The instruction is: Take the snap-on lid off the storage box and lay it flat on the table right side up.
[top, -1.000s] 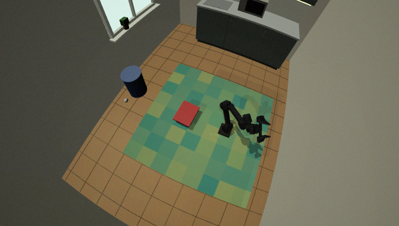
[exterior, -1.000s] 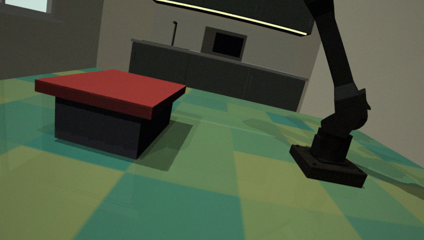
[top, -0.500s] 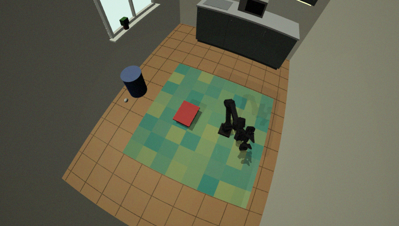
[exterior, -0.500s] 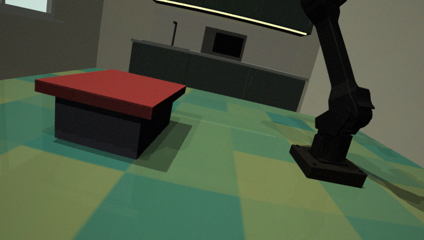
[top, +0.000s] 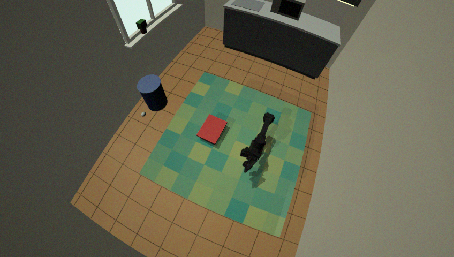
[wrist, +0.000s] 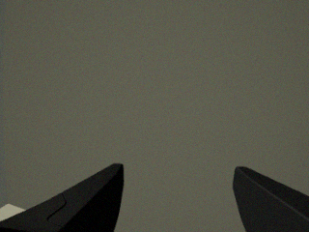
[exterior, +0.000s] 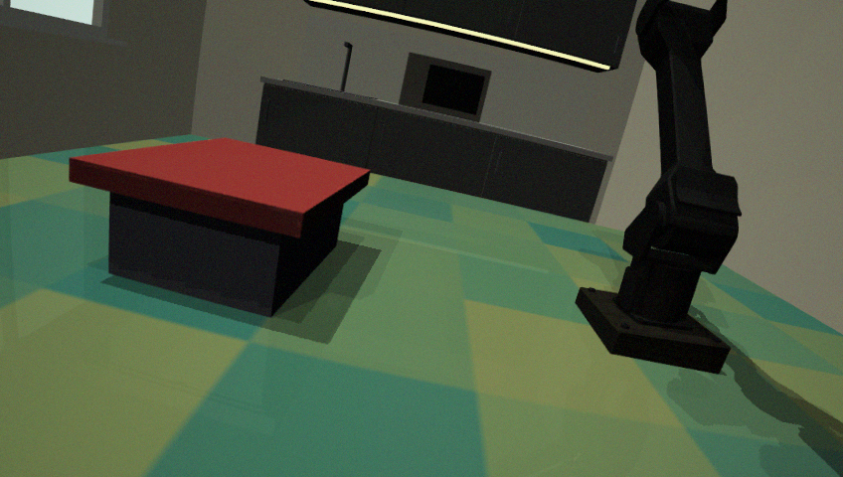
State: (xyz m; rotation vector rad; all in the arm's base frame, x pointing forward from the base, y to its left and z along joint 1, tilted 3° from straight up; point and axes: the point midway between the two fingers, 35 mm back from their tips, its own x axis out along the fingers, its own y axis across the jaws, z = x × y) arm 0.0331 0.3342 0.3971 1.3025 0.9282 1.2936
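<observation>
Right now the red lid is 370 mm ahead of my gripper tip, 350 mm to the right of it and 350 mm below it. The rest, counted from my gripper tip: storage box: 400 mm below, 370 mm ahead, 350 mm to the right.
</observation>
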